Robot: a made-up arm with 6 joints.
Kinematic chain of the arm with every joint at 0, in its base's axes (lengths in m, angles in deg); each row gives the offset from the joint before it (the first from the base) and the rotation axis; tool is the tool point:
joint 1: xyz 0 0 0.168 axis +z
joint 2: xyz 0 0.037 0 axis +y
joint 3: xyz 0 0 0.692 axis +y
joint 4: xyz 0 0 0.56 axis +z
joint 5: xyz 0 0 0 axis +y
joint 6: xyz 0 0 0.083 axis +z
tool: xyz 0 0 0
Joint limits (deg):
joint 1: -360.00..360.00
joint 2: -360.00..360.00
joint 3: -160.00..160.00
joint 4: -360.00..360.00
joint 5: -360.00..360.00
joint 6: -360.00..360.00
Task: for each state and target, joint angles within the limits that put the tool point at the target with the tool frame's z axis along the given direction. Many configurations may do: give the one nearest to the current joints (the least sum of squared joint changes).
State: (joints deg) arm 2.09 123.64 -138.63 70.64 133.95 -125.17
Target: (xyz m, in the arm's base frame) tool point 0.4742 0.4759 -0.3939 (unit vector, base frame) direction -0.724 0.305 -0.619
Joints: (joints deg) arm 37.11 166.46 -93.31 54.87 123.76 -125.17
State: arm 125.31 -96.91 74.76 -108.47 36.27 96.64
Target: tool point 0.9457 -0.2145 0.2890 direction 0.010 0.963 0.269
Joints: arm 164.83 -117.34 75.40 -68.88 87.81 96.64
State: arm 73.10 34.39 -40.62 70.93 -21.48 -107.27
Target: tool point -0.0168 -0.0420 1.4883 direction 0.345 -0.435 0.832
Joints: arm 61.27 0.14 -3.08 71.35 -32.67 -107.27
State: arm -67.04 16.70 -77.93 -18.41 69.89 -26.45
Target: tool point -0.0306 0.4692 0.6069 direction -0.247 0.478 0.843
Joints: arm -83.71 2.47 -127.62 -11.17 94.29 -26.45
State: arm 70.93 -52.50 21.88 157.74 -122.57 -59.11
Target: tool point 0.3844 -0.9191 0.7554 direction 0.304 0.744 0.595
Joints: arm 112.14 -80.89 40.80 145.66 -85.11 -59.11
